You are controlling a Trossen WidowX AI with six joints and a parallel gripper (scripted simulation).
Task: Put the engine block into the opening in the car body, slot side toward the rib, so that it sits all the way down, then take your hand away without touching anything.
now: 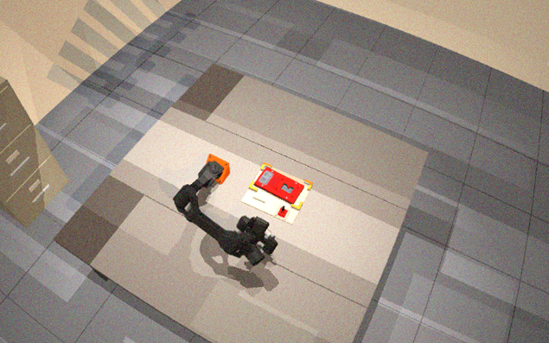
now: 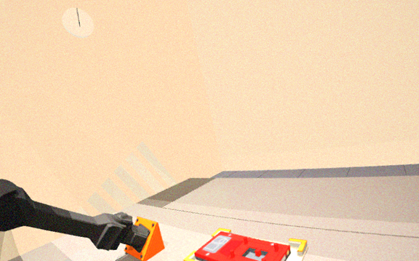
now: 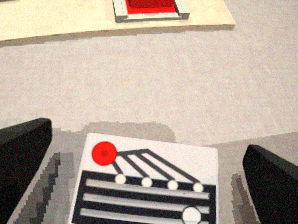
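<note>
Now: the engine block 20 mm to the right of my gripper tip.
</note>
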